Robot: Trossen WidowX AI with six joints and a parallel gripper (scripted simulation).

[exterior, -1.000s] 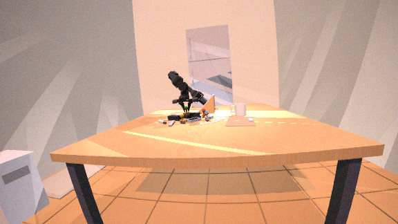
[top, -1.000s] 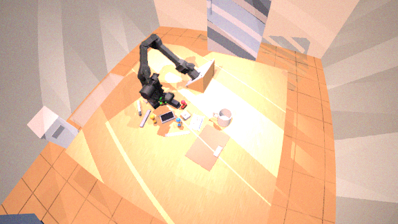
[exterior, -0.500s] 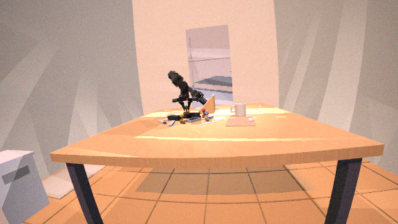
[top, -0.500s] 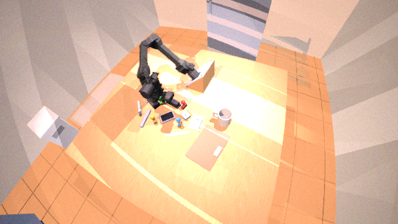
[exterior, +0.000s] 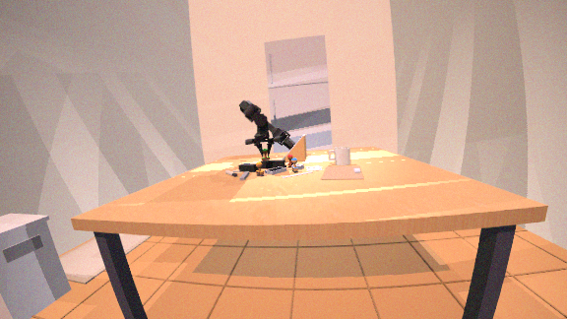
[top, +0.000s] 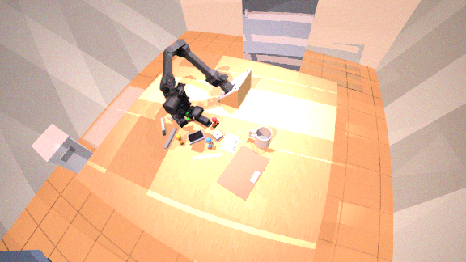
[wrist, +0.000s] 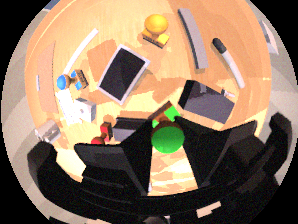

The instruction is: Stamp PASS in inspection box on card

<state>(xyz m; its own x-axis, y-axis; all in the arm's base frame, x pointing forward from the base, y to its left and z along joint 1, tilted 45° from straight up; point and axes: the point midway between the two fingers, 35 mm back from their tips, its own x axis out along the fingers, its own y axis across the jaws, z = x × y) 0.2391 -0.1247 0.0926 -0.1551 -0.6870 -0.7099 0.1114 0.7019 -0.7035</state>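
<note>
The ink pad lies 7 cm ahead of my gripper tip, 5 cm to the left of it and 6 cm below it. The rest, counted from my gripper tip: green-knobbed stamp right at my gripper tip; red stamp 3 cm behind, 13 cm to the left, 5 cm below; black block 1 cm behind, 10 cm to the right, 5 cm below.
</note>
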